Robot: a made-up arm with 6 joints.
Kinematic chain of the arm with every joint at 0, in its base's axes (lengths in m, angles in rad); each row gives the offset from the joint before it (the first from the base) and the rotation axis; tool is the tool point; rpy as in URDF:
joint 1: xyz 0 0 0.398 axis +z
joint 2: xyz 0 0 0 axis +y
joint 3: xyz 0.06 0 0.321 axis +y
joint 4: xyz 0.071 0 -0.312 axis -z
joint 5: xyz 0 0 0 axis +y
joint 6: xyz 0.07 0 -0.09 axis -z
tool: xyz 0 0 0 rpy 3.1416 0 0
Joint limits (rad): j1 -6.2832..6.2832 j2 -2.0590..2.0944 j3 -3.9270..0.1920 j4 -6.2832..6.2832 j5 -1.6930..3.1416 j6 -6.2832..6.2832
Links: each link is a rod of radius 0.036 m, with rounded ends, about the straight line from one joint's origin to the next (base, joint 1, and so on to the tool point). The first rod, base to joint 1, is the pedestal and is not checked.
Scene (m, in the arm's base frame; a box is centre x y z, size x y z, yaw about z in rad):
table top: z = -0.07
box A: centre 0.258 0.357 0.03 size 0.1 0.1 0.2 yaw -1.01
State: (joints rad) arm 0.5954 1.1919 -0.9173 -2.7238 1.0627 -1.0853
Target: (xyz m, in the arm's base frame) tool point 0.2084 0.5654 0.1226
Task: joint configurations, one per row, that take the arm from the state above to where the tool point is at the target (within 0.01 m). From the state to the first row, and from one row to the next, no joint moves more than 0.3 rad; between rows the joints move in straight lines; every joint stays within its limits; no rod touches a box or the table.
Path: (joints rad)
1: 0.8762 1.2136 -0.6400 -2.8727 0.8676 -1.1974
2: 1.1571 1.2353 -0.3627 -3.0216 0.6724 -1.3096
3: 1.4379 1.2570 -0.0853 -3.1706 0.4773 -1.4217
4: 1.7187 1.2787 0.1920 -3.3195 0.2821 -1.5338
5: 1.6510 1.2712 -0.0715 -3.2475 0.4030 -1.4698
6: 1.5834 1.2637 -0.3349 -3.1755 0.5238 -1.4057
7: 1.5157 1.2562 -0.5984 -3.1035 0.6446 -1.3416
8: 1.4480 1.2487 -0.8619 -3.0315 0.7654 -1.2775
9: 1.3803 1.2412 -1.1254 -2.9595 0.8862 -1.2135
10: 1.3126 1.2337 -1.3888 -2.8875 1.0070 -1.1494
11: 1.2449 1.2262 -1.6523 -2.8155 1.1278 -1.0853

